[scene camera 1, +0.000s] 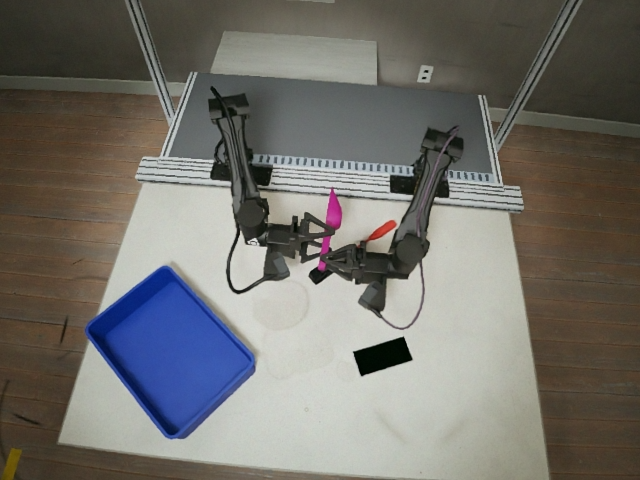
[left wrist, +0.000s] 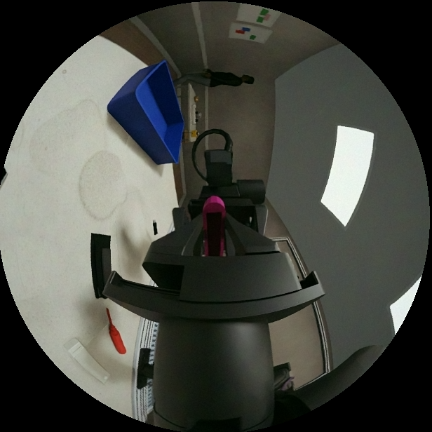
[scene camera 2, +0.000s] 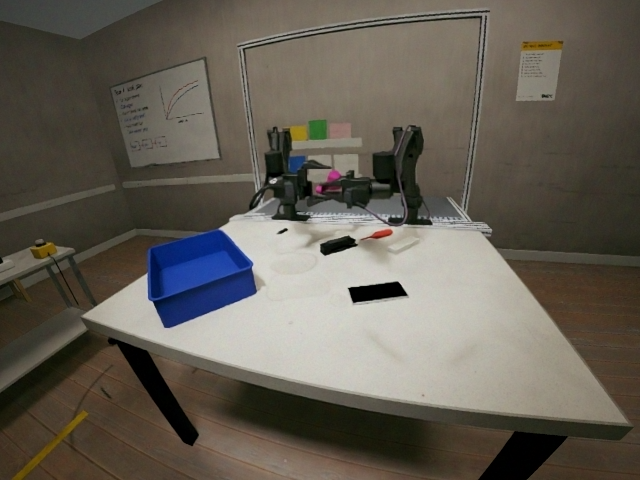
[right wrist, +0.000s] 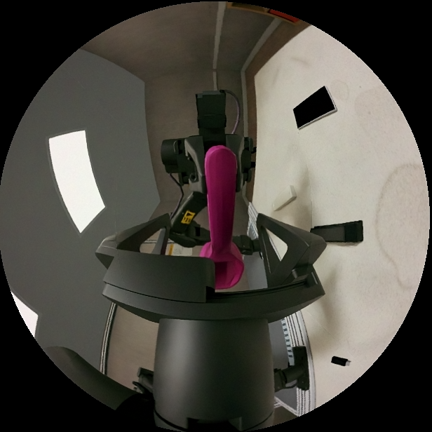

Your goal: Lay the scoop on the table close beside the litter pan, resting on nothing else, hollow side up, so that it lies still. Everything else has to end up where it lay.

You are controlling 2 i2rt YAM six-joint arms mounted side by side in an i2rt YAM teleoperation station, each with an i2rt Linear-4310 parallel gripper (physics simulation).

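Places are measured from the left arm's base along level axes (x ahead, y up, z right), in metres.
Where they show: left gripper, between the fingertips: [scene camera 1: 320, 259] [scene camera 2: 319, 188]; right gripper, between the fingertips: [scene camera 1: 333, 241] [scene camera 2: 331, 183]; left arm's base, origin of its link: [scene camera 2: 409, 222]; right arm's base, origin of its link: [scene camera 2: 290, 218].
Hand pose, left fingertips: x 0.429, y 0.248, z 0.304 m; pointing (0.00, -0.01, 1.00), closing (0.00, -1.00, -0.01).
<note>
Things, the pixels of their centre, and the offset from my left fingertips.
- magenta scoop, middle of its body: [scene camera 1: 332, 227] [scene camera 2: 333, 183] dz -0.022, dx -0.089, dy +0.000 m
- blue litter pan, middle of its body: [scene camera 1: 172, 349] [scene camera 2: 197, 268] dz +0.356, dx +0.191, dy -0.203 m
- black stapler-like object, middle of its body: [scene camera 1: 331, 264] [scene camera 2: 339, 244] dz -0.031, dx -0.105, dy -0.228 m
- red screwdriver, middle of its body: [scene camera 1: 375, 235] [scene camera 2: 376, 235] dz -0.159, dx -0.222, dy -0.235 m
- white block, middle of its body: [scene camera 2: 403, 244] dz -0.265, dx -0.158, dy -0.238 m
- small black stick, middle of its body: [scene camera 2: 282, 231] dz +0.256, dx -0.234, dy -0.244 m
- flat black device, middle of its body: [scene camera 1: 382, 356] [scene camera 2: 377, 292] dz -0.187, dx +0.144, dy -0.244 m
The magenta scoop [scene camera 1: 334, 210] [scene camera 2: 334, 177] [left wrist: 215, 202] [right wrist: 221, 200] is held above the table, bowl toward the rail. Part of its hollow shows in the right wrist view. My left gripper [scene camera 1: 324, 259] [left wrist: 213, 217] is shut on its handle near the end. My right gripper [scene camera 1: 329, 241] [right wrist: 213, 217] is open, its fingers on either side of the handle nearer the bowl. The blue litter pan [scene camera 1: 170, 351] [scene camera 2: 206, 304] [left wrist: 135, 115] stands empty on the table, at the lower left in scene camera 1, away from the scoop.
A black stapler-like object [scene camera 1: 318, 275] [scene camera 2: 337, 245] lies below the grippers. A red screwdriver [scene camera 1: 382, 230] [scene camera 2: 379, 234], a white block [scene camera 2: 403, 244] and a small black stick [scene camera 2: 282, 230] lie near the rail. A flat black device [scene camera 1: 382, 356] [scene camera 2: 377, 292] lies right of the pan.
</note>
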